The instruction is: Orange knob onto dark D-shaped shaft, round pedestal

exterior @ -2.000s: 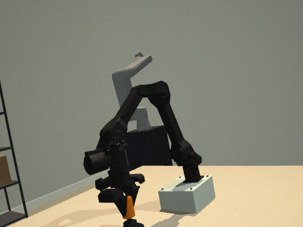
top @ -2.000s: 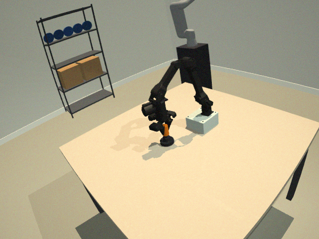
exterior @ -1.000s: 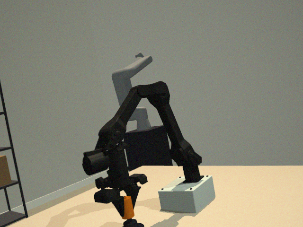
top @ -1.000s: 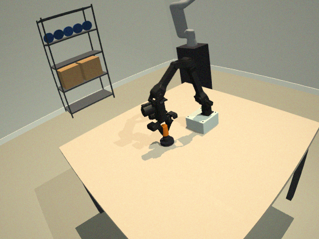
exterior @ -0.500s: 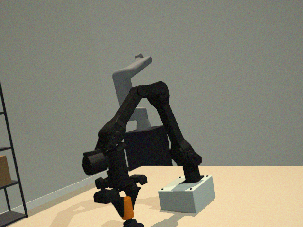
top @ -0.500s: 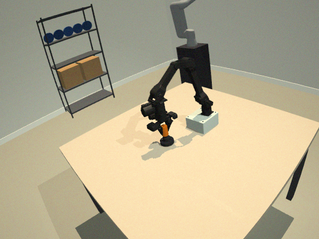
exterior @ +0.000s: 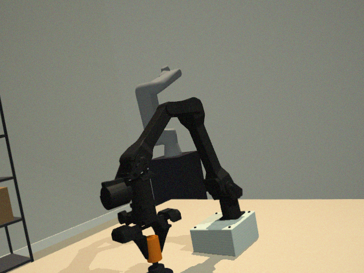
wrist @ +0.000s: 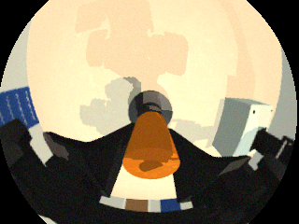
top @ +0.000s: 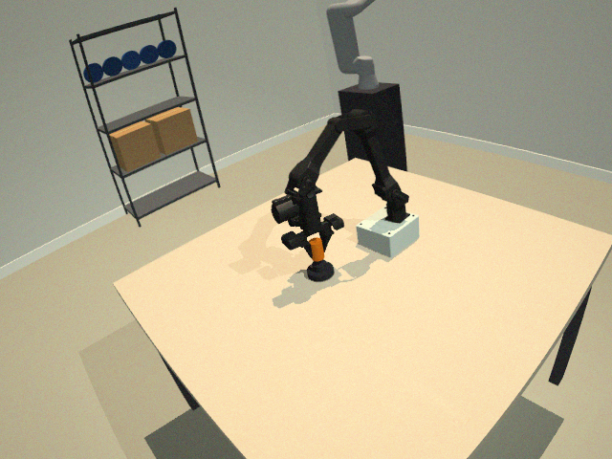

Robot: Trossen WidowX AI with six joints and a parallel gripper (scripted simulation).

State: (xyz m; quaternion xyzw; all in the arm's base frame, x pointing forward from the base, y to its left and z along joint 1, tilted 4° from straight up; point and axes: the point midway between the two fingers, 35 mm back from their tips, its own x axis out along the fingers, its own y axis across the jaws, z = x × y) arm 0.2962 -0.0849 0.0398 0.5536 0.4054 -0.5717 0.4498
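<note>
Right now the orange knob is 20 mm above my gripper tip. Round my gripper tip: dark round pedestal: 40 mm below.
</note>
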